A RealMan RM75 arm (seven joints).
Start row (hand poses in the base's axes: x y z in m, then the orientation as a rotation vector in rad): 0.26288 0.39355 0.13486 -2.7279 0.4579 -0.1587
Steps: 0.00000 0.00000 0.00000 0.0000 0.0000 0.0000; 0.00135 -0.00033 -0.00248 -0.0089 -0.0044 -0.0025; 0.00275 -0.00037 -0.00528 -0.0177 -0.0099 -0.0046; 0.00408 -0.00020 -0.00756 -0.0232 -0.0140 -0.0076; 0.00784 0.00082 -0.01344 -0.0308 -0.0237 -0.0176; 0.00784 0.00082 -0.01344 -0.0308 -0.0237 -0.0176; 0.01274 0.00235 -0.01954 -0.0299 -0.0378 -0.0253; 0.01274 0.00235 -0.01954 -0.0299 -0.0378 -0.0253; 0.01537 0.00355 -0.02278 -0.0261 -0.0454 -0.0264; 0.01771 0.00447 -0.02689 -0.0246 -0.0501 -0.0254; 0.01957 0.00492 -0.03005 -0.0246 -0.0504 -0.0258; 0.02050 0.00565 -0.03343 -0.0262 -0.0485 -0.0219; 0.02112 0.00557 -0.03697 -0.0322 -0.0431 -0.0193; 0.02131 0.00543 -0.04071 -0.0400 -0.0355 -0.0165; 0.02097 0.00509 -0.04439 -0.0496 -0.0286 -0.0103; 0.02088 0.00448 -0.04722 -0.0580 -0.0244 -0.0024; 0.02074 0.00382 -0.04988 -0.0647 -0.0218 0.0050; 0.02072 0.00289 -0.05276 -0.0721 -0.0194 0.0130
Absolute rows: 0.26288 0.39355 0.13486 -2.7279 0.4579 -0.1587; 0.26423 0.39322 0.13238 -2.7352 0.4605 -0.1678; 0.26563 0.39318 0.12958 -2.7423 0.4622 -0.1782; 0.26696 0.39335 0.12730 -2.7462 0.4654 -0.1861; 0.27072 0.39437 0.12142 -2.7496 0.4767 -0.2041; 0.27072 0.39437 0.12142 -2.7496 0.4767 -0.2041; 0.27562 0.39590 0.11532 -2.7441 0.4832 -0.2251; 0.27562 0.39590 0.11532 -2.7441 0.4832 -0.2251; 0.27825 0.39710 0.11208 -2.7384 0.4824 -0.2346; 0.28059 0.39802 0.10797 -2.7361 0.4796 -0.2403; 0.28245 0.39847 0.10481 -2.7359 0.4801 -0.2408; 0.28338 0.39920 0.10143 -2.7387 0.4753 -0.2377; 0.28400 0.39912 0.09789 -2.7463 0.4735 -0.2314; 0.28419 0.39898 0.09415 -2.7562 0.4722 -0.2226; 0.28385 0.39864 0.09047 -2.7683 0.4660 -0.2142; 0.28376 0.39803 0.08764 -2.7789 0.4565 -0.2088; 0.28362 0.39737 0.08498 -2.7874 0.4472 -0.2051; 0.28360 0.39644 0.08210 -2.7966 0.4370 -0.2018
